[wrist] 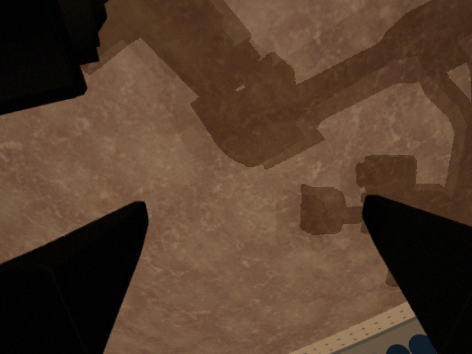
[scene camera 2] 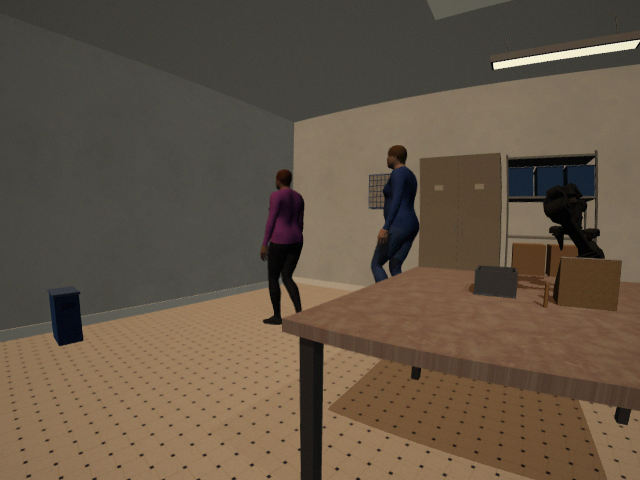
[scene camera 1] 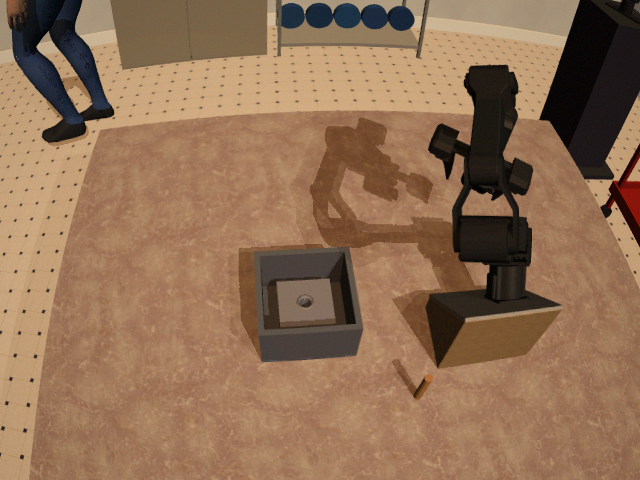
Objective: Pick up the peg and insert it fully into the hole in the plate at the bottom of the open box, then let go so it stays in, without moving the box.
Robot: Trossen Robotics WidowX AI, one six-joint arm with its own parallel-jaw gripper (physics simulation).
Scene:
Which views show the light plate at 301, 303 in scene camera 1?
Scene camera 1 only.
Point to a grey box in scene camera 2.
495, 281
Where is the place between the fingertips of my gripper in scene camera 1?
At 470, 188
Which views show the grey box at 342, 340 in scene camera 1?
Scene camera 2 and scene camera 1 only.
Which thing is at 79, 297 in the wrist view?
My gripper.

